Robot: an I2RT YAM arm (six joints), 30 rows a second.
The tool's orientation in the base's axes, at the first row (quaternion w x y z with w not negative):
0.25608 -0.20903 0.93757 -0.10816
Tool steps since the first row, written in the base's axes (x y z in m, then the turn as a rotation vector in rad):
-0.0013 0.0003 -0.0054 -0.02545 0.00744 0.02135
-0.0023 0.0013 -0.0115 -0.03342 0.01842 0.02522
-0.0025 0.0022 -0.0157 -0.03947 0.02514 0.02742
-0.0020 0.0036 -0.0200 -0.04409 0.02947 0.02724
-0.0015 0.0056 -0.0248 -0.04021 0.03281 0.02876
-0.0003 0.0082 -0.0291 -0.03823 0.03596 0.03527
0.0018 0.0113 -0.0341 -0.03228 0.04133 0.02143
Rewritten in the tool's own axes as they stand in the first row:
0.0032 0.0024 0.0039 0.00727 0.00857 -0.03213
0.0062 0.0055 0.0084 0.00691 0.01981 -0.04064
0.0078 0.0077 0.0117 0.00767 0.02714 -0.04633
0.0087 0.0101 0.0155 0.00942 0.03260 -0.04902
0.0095 0.0132 0.0196 0.00424 0.03380 -0.04858
0.0092 0.0164 0.0237 -0.00155 0.03391 -0.05335
0.0084 0.0200 0.0287 -0.00258 0.04098 -0.03904

